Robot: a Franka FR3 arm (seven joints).
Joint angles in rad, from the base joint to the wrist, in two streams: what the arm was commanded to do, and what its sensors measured. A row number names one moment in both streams.
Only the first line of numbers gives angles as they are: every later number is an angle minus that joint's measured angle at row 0.
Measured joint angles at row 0: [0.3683, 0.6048, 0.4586, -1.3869, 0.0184, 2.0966, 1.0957]
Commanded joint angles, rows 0 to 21: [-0.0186, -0.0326, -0.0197, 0.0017, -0.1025, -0.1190, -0.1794]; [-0.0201, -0.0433, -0.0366, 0.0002, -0.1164, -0.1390, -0.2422]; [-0.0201, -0.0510, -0.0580, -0.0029, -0.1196, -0.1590, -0.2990]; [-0.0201, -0.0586, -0.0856, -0.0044, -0.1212, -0.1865, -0.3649]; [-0.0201, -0.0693, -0.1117, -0.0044, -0.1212, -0.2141, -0.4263]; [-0.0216, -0.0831, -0.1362, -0.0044, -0.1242, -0.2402, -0.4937]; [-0.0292, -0.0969, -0.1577, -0.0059, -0.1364, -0.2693, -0.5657]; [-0.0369, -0.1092, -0.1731, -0.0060, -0.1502, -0.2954, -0.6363]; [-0.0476, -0.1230, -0.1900, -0.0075, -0.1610, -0.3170, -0.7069]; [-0.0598, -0.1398, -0.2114, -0.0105, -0.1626, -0.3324, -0.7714]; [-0.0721, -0.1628, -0.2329, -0.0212, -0.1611, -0.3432, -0.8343]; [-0.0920, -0.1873, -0.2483, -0.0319, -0.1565, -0.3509, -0.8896]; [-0.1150, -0.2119, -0.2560, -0.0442, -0.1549, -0.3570, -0.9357]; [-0.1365, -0.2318, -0.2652, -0.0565, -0.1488, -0.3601, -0.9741]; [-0.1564, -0.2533, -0.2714, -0.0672, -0.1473, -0.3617, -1.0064]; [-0.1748, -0.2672, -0.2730, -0.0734, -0.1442, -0.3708, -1.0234]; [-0.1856, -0.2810, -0.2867, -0.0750, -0.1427, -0.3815, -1.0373]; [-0.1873, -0.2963, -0.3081, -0.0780, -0.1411, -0.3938, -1.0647]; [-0.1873, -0.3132, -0.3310, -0.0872, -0.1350, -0.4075, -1.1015]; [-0.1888, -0.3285, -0.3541, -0.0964, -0.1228, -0.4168, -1.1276]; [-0.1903, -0.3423, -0.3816, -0.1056, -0.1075, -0.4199, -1.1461]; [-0.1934, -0.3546, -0.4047, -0.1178, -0.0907, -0.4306, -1.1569]
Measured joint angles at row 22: [-0.1803, -0.2870, -0.3520, -0.0445, -0.1364, -0.4152, -1.0884]
